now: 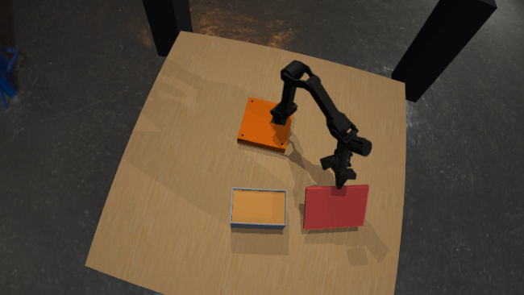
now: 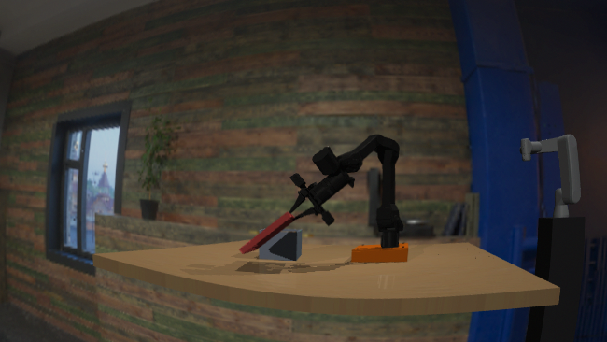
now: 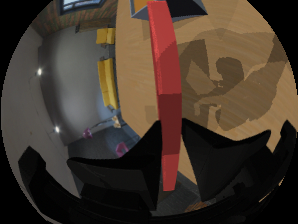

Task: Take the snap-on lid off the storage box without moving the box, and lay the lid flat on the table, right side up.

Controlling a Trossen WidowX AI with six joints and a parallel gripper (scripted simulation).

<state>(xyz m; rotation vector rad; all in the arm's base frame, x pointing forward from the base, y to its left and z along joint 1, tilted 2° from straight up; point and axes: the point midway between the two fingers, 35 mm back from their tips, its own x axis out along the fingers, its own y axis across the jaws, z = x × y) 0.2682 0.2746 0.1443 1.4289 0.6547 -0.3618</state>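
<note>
Now: the red lid 6 cm ahead of my gripper tip, 5 cm below it and 2 cm to the left of it. Also, from my gripper tip: storage box 28 cm to the right, 12 cm ahead, 11 cm below.
</note>
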